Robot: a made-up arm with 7 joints. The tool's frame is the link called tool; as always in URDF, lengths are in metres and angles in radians. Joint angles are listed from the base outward. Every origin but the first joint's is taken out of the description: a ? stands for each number. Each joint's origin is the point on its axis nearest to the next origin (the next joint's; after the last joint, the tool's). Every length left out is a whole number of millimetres.
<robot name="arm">
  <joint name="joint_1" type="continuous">
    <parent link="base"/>
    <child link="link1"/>
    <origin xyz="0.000 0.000 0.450" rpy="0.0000 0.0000 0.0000"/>
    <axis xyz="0 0 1"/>
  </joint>
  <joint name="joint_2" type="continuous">
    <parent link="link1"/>
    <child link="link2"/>
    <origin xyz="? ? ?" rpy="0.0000 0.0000 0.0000"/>
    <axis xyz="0 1 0"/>
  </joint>
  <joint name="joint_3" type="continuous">
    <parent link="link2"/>
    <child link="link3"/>
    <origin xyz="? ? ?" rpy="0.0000 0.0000 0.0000"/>
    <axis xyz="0 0 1"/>
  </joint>
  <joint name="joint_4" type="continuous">
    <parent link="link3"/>
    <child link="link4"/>
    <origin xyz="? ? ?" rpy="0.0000 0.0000 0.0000"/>
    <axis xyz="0 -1 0"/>
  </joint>
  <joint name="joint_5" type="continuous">
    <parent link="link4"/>
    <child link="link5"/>
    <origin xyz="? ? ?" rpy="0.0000 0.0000 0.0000"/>
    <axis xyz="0 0 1"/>
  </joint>
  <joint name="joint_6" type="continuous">
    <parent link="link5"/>
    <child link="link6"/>
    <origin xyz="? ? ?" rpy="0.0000 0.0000 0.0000"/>
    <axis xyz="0 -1 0"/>
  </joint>
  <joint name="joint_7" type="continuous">
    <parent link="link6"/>
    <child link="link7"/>
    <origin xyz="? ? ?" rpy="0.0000 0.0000 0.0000"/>
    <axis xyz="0 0 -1"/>
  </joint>
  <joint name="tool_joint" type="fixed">
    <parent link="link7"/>
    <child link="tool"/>
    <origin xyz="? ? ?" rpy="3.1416 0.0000 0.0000"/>
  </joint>
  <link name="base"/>
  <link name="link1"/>
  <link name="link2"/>
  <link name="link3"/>
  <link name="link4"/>
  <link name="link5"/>
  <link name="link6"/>
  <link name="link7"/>
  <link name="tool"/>
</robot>
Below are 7 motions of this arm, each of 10 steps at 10 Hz.
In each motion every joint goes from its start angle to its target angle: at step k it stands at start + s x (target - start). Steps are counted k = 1, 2, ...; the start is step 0. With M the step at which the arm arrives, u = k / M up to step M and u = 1 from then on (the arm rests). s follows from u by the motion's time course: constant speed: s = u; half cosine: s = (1 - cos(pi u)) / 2; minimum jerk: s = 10 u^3 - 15 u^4 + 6 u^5.
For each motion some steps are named. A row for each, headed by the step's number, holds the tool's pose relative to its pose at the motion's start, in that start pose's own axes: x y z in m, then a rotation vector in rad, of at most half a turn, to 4 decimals.
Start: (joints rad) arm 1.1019 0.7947 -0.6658 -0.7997 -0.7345 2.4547 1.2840
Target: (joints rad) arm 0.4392 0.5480 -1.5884 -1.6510 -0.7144 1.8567 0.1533
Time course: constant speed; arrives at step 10
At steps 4, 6, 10:
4: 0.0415 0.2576 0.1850 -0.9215 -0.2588 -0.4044
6: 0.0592 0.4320 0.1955 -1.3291 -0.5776 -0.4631
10: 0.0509 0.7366 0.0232 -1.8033 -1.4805 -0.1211

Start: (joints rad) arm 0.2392 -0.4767 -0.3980 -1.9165 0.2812 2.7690 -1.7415
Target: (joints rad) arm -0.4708 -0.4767 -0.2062 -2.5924 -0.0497 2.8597 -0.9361
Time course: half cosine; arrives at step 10
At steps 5, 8, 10:
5: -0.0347 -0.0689 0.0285 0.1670 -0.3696 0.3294
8: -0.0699 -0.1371 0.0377 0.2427 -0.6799 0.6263
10: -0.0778 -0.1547 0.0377 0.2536 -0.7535 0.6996

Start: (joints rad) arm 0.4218 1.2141 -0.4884 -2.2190 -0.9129 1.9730 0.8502
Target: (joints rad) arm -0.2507 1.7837 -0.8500 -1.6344 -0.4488 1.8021 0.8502
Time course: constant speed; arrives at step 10
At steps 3, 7, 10:
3: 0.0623 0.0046 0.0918 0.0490 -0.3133 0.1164
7: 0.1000 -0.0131 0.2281 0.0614 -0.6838 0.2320
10: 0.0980 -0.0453 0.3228 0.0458 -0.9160 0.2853

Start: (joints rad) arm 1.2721 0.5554 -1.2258 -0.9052 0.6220 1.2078 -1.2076
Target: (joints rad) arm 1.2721 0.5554 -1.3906 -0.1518 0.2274 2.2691 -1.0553
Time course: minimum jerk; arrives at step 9
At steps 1, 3, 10:
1: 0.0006 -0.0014 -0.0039 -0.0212 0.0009 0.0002
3: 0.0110 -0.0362 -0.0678 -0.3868 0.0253 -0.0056
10: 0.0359 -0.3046 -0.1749 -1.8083 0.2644 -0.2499

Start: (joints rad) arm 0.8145 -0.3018 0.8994 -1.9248 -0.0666 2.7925 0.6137
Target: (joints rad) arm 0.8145 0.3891 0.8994 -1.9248 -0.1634 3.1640 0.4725
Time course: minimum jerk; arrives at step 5
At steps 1, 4, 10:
1: 0.0033 0.0088 0.0098 0.0147 -0.0134 0.0101
4: -0.0086 0.1438 0.1654 0.2211 -0.1781 0.2101
10: -0.0134 0.1521 0.1753 0.2328 -0.1863 0.2260

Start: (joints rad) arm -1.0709 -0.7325 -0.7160 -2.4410 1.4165 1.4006 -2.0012
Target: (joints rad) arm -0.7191 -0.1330 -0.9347 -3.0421 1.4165 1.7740 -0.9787
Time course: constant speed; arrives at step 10
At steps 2, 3, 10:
2: -0.0710 0.0007 -0.0007 -0.0640 -0.0279 0.4478
3: -0.1037 -0.0059 -0.0010 -0.0993 -0.0474 0.6697
10: -0.2393 -0.1360 -0.0141 -0.5229 -0.2644 2.1356

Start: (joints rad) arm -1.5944 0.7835 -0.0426 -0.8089 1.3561 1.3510 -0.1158
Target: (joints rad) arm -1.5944 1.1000 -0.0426 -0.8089 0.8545 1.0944 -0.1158
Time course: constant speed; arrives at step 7
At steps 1, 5, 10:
1: 0.0066 0.0283 0.0086 -0.0547 -0.0558 0.0595
5: 0.0148 0.1466 0.0439 -0.2500 -0.3048 0.3095
10: 0.0077 0.2066 0.0610 -0.3341 -0.4428 0.4401

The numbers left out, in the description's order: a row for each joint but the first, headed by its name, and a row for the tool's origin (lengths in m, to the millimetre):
joint_2: 0.000 0.000 0.000
joint_3: 0.000 0.000 0.274
joint_4: 0.052 0.000 0.000
joint_5: -0.051 0.000 0.238
joint_6: 0.000 0.000 0.000
joint_7: 0.113 0.000 0.000
tool: 0.000 0.000 0.000

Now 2 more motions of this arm.
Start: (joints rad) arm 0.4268 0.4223 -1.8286 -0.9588 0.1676 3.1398 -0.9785
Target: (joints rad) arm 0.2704 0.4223 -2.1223 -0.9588 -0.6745 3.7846 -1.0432
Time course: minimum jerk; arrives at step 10
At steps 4, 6, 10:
4: 0.0031 -0.0164 -0.0158 -0.1974 0.0397 -0.3820
6: -0.0079 -0.0455 -0.0289 -0.3275 0.1329 -0.8361
10: -0.0324 -0.0693 -0.0389 -0.3415 0.2530 -1.2255

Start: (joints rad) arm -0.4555 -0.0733 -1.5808 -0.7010 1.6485 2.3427 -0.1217
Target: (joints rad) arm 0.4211 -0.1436 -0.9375 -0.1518 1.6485 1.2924 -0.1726
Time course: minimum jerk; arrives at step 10
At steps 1, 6, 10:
1: -0.0014 -0.0004 0.0032 0.0119 -0.0159 0.0042
6: -0.1163 -0.1377 0.1076 1.1540 -0.9853 0.1206
10: -0.1129 -0.1951 0.0564 1.7932 -1.1512 0.0113

